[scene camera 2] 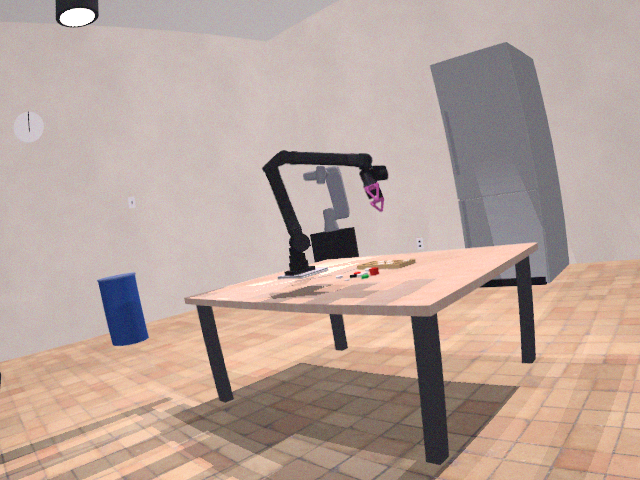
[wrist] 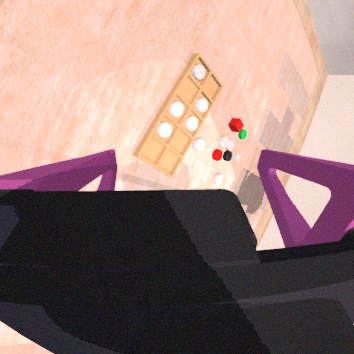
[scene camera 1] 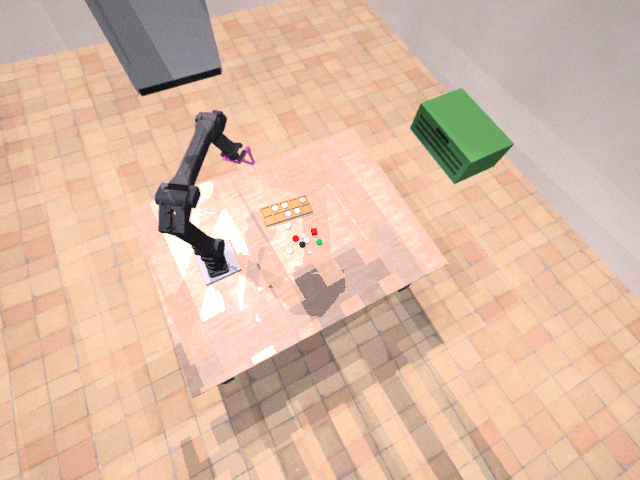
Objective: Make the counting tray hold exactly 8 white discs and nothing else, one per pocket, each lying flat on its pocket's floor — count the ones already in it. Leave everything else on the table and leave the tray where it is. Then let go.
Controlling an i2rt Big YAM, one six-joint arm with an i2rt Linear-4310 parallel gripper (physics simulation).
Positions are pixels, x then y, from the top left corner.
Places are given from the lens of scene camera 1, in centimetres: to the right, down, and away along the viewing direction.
wooden counting tray (scene camera 1: 270, 217): -24, -11, 152
